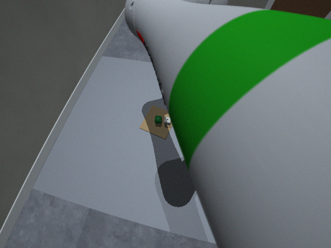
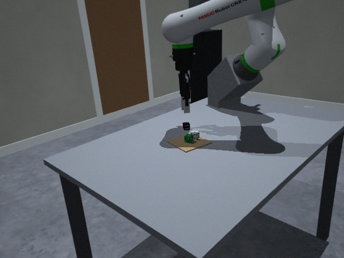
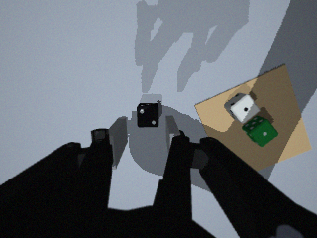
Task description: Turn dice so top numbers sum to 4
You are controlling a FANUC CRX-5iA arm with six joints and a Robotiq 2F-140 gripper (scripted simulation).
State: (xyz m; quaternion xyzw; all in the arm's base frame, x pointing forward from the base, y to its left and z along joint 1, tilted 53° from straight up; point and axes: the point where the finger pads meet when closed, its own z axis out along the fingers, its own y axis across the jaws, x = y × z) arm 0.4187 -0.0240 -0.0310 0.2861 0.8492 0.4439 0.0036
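Now: the black die 11 cm below my hand. Round my hand: tan mat: 12 cm to the left, 12 cm below, 10 cm ahead; then white die: 12 cm to the left, 10 cm below, 6 cm ahead; then green die: 12 cm to the left, 10 cm below, 10 cm ahead.
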